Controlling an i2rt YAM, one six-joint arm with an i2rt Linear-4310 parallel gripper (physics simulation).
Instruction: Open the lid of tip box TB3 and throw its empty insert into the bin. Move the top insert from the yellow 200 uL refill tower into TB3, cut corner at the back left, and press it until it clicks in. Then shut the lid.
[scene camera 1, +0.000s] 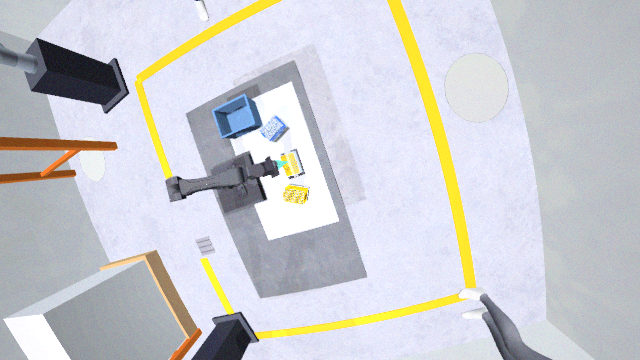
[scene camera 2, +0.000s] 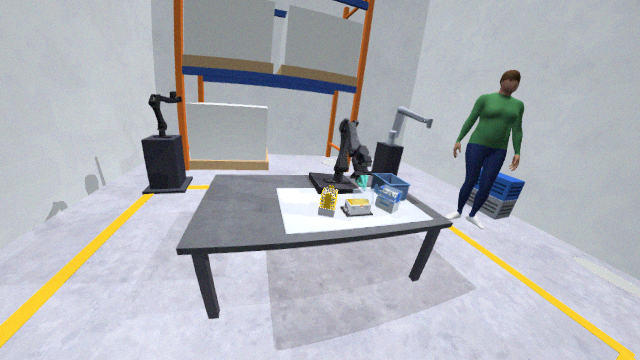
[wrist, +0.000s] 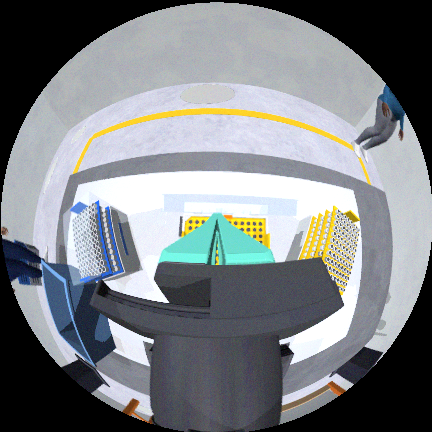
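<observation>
Tip box TB3 stands on the white mat with its yellow insert (scene camera 1: 291, 164) (wrist: 255, 227), whose holes look empty. Its pale body (scene camera 2: 356, 210) sits on a dark base. The clear lid (scene camera 2: 363, 196) shows faintly, raised above the box under the fingers; its exact angle is hard to tell. My gripper (scene camera 1: 286, 164) (scene camera 2: 362, 187) (wrist: 216, 218) is shut with nothing between its green fingers. Its tips are at the robot side of TB3, over the insert in the wrist view. The yellow refill tower (scene camera 1: 296, 194) (scene camera 2: 328, 201) (wrist: 334, 245) stands beside TB3, several inserts high.
The blue open bin (scene camera 1: 236, 120) (wrist: 70, 312) stands near the arm's base, at the left in the wrist view. A blue refill tower (scene camera 1: 274, 128) (scene camera 2: 388, 199) (wrist: 95, 242) stands between bin and TB3. A person in green (scene camera 2: 497, 120) stands beyond the table.
</observation>
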